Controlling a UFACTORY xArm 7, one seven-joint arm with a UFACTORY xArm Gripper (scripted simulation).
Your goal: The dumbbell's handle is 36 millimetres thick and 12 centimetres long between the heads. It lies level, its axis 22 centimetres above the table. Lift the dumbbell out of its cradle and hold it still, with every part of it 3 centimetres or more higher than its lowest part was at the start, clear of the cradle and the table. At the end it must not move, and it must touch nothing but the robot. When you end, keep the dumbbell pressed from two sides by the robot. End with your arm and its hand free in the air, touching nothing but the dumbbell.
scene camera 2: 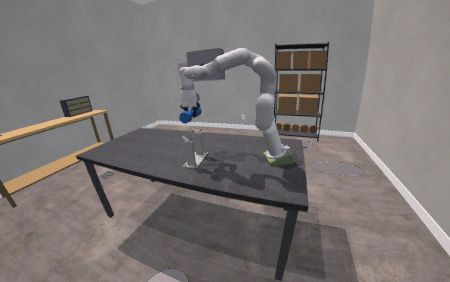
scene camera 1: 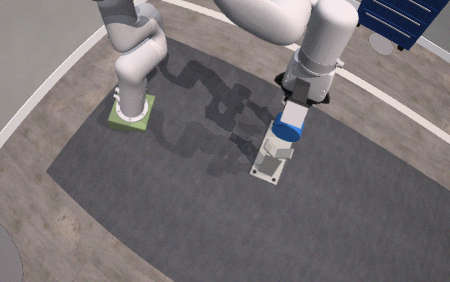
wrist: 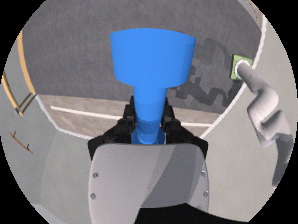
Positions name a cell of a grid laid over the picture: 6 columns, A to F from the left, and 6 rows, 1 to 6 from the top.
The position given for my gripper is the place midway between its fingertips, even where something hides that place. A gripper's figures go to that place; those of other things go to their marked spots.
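Labels:
My gripper (wrist: C3) is 14 cm from the lens, and there's a blue dumbbell (wrist: D2) that is 5 cm from the lens.

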